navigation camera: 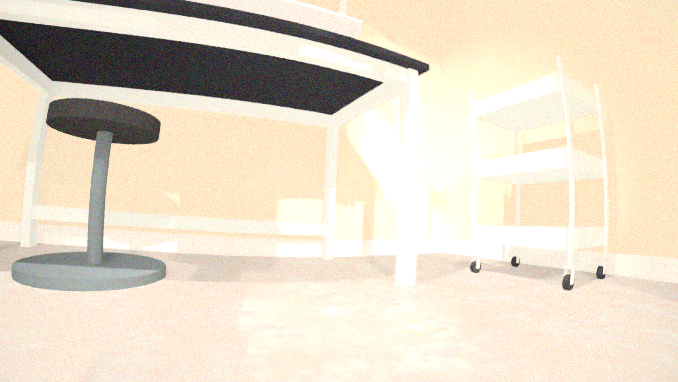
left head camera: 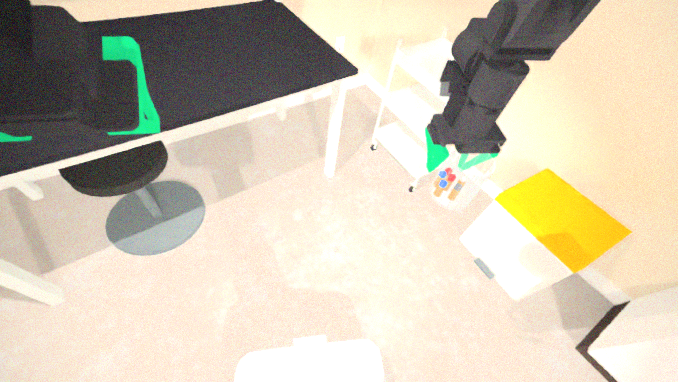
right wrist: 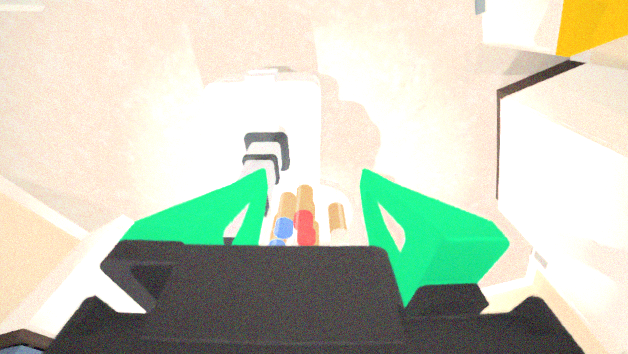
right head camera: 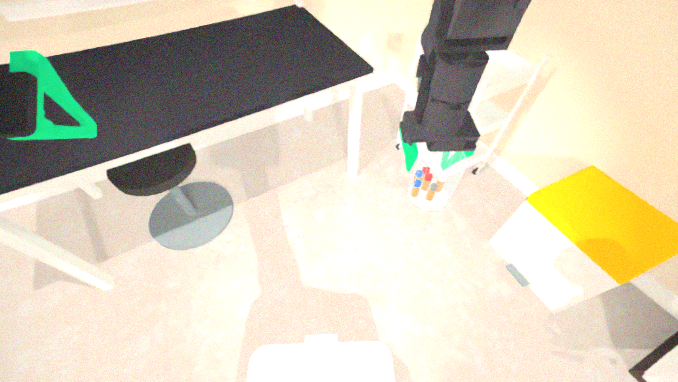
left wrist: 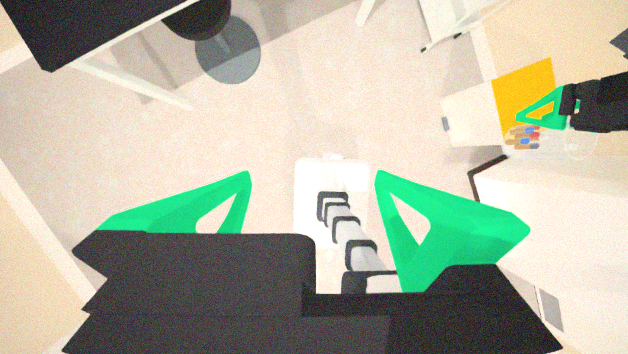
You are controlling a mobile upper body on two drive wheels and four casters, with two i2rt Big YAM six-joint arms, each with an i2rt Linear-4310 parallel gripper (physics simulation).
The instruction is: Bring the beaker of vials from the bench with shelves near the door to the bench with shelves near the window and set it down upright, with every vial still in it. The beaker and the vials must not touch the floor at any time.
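The clear beaker (left head camera: 466,194) (right head camera: 448,191) (left wrist: 552,145) is held roughly upright between the fingers of my right gripper (left head camera: 446,167) (right head camera: 428,167) (right wrist: 314,172). Several brown vials (left head camera: 438,191) (right head camera: 415,191) (left wrist: 520,142) (right wrist: 304,199) with blue, red, grey and white caps are inside it. The beaker's walls are faint against the bright floor. My left gripper (left wrist: 313,177) is open with nothing between its fingers; in the head views it overlaps the bench at the left. The black-topped bench (left head camera: 225,70) (right head camera: 225,85) (left wrist: 50,30) (navigation camera: 225,75) stands ahead and left. Its shelves are mostly out of view.
A stool (left head camera: 120,175) (right head camera: 157,172) (navigation camera: 102,120) stands partly under the bench. A white cart (left head camera: 400,142) (navigation camera: 525,162) stands right of the bench. A yellow-lidded white bin (left head camera: 560,220) (right head camera: 605,225) (left wrist: 522,92) stands at the right. A white cabinet (left head camera: 645,340) (left wrist: 550,210) (right wrist: 560,170) is beyond it.
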